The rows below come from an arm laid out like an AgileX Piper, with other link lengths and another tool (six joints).
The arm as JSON. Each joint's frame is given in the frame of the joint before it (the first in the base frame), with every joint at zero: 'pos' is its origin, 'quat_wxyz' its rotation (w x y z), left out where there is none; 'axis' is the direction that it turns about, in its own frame. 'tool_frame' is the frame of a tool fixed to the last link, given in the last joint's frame.
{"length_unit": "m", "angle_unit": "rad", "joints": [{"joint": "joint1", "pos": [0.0, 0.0, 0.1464], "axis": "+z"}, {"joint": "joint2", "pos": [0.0, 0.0, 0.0], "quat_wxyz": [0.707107, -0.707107, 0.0, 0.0], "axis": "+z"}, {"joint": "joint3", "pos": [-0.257, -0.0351, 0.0], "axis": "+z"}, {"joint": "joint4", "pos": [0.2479, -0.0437, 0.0], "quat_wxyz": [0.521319, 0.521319, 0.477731, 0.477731], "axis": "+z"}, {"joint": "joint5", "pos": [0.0, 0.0, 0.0], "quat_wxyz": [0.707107, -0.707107, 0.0, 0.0], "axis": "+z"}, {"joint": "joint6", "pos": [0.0, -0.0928, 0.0], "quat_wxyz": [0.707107, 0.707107, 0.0, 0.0], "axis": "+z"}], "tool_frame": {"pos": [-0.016, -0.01, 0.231], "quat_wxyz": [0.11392, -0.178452, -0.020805, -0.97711]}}
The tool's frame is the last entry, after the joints.
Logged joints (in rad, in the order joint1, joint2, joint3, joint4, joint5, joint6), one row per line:
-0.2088 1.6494 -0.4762 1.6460 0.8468 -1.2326
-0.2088 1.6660 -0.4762 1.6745 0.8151 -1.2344
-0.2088 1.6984 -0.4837 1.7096 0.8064 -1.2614
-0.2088 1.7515 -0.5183 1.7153 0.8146 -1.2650
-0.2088 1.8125 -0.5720 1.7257 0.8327 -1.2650
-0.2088 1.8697 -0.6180 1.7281 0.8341 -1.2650
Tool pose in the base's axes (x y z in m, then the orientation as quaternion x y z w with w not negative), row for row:
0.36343 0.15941 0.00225 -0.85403 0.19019 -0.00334 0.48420
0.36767 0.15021 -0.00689 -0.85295 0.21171 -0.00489 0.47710
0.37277 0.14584 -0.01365 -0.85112 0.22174 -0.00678 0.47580
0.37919 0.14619 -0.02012 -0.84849 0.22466 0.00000 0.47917
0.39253 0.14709 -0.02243 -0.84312 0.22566 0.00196 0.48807
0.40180 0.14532 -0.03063 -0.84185 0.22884 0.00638 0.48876
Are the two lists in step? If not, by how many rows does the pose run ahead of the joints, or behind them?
They are in step.
